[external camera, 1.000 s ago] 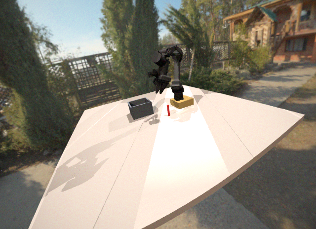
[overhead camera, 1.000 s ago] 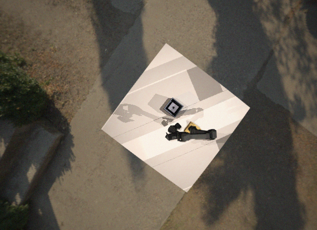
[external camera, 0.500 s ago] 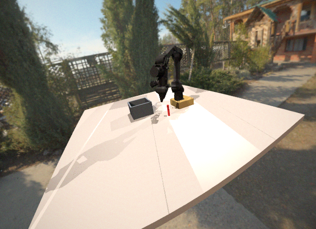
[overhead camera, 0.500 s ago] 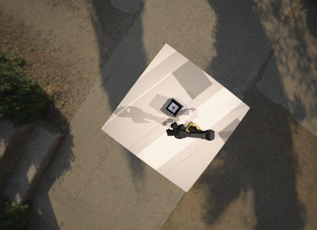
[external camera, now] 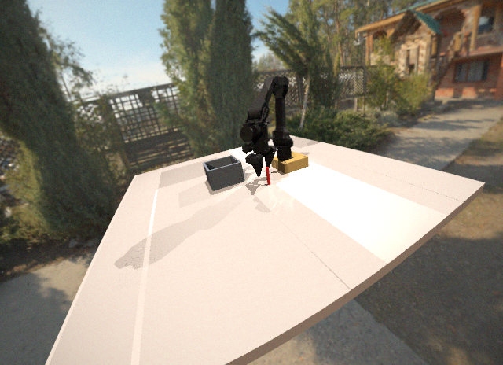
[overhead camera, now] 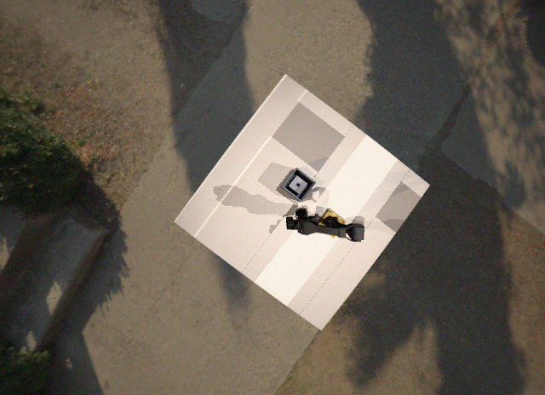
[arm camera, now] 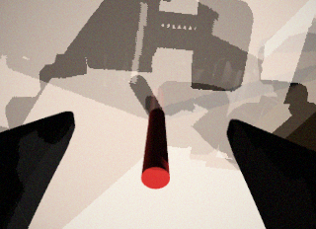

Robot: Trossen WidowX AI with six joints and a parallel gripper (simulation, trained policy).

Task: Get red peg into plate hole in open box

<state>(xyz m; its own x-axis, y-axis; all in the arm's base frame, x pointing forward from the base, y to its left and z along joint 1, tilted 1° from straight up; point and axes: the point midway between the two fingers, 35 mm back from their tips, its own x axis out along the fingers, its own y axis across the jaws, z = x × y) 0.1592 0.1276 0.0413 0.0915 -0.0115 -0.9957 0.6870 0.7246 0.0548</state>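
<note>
My gripper tip is 2 cm past the red peg, 2 cm above it and 1 cm to the right of it. From my gripper tip the other things lie so: plate 16 cm to the right, 16 cm ahead, 1 cm below; grey box 16 cm to the right, 16 cm ahead, 3 cm below.
</note>
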